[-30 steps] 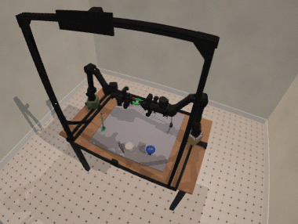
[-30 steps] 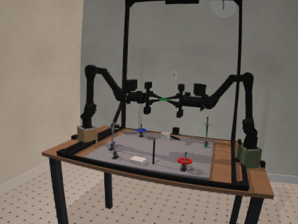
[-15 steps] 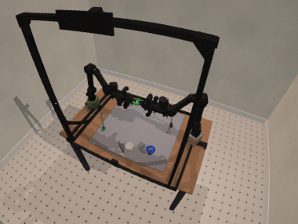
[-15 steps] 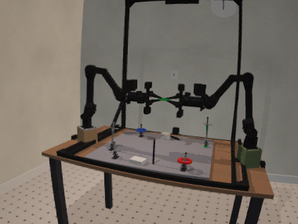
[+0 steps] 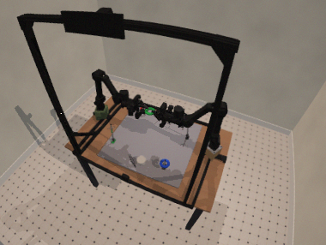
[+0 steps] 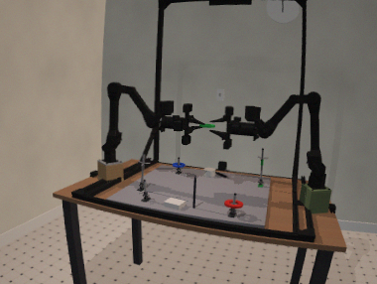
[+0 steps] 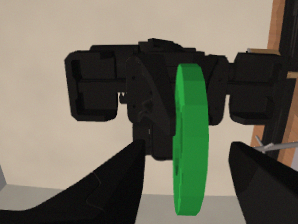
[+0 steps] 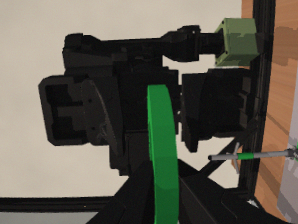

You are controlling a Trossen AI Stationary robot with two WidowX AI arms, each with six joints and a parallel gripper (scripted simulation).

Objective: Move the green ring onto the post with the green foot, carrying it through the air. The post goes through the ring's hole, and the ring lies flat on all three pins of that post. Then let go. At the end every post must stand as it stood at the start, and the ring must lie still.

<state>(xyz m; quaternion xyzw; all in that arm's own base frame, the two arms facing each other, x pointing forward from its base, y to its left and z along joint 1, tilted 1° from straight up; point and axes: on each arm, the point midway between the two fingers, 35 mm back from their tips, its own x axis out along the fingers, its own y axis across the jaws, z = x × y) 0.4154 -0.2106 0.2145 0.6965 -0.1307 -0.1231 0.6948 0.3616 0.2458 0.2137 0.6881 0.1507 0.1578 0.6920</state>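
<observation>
My left hand is 5 cm to the left of the green ring. Round my left hand: white block 25 cm ahead, 10 cm to the right, 29 cm below; then blue ring 19 cm behind, 24 cm to the right, 25 cm below; then grey post 14 cm behind, 21 cm to the left, 19 cm below.
Right now my right hand is 50 mm to the right of the green ring. Round my right hand: white block: 250 mm ahead, 10 mm to the right, 290 mm below; blue ring: 190 mm behind, 150 mm to the right, 250 mm below; grey post: 140 mm behind, 300 mm to the left, 190 mm below.
</observation>
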